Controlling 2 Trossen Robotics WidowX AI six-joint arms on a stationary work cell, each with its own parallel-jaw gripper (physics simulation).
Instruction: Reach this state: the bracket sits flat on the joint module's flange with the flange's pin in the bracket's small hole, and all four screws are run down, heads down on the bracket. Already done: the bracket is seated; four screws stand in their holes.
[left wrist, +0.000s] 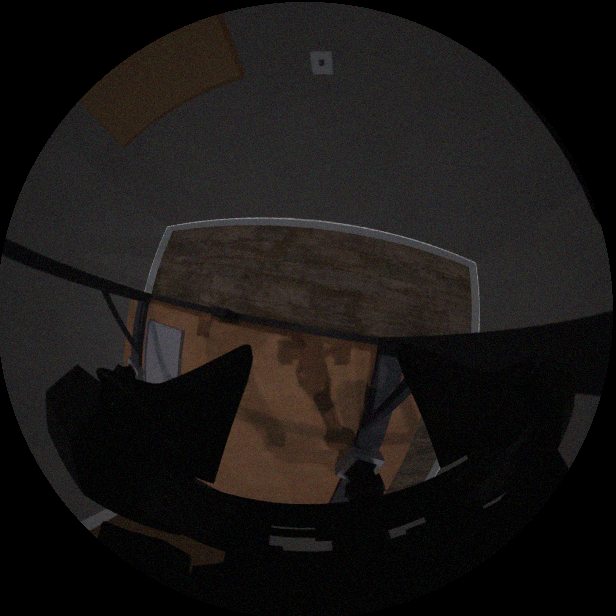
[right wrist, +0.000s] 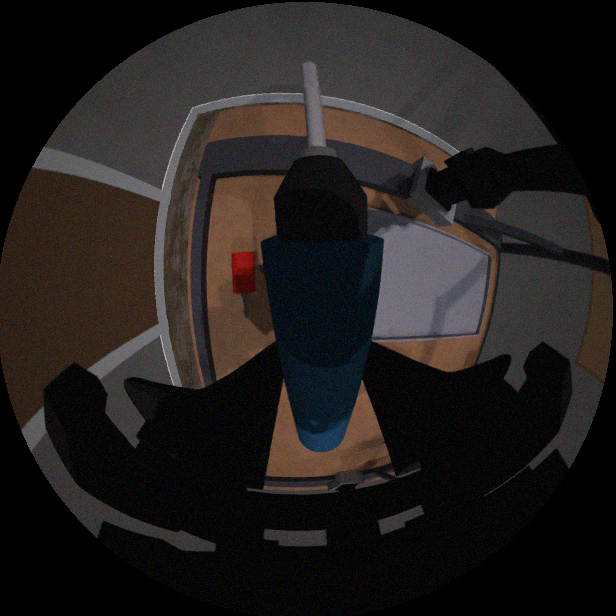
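Observation:
My right gripper (right wrist: 321, 396) is shut on a screwdriver with a blue handle (right wrist: 321, 321), a black collar (right wrist: 320, 198) and a grey shaft (right wrist: 313, 103). The shaft points away over the wooden table top (right wrist: 241, 218). My left gripper (left wrist: 321, 402) is open and empty above the same wooden table (left wrist: 298, 413). I cannot make out the bracket, the joint module's flange or the screws in either view. The screwdriver hides part of the table.
A small red block (right wrist: 243, 271) lies on the table left of the handle. A flat grey plate (right wrist: 428, 281) lies right of it, and shows in the left wrist view (left wrist: 163, 350). The other arm (right wrist: 499, 175) reaches in at upper right. The table has a raised grey rim (right wrist: 172, 229).

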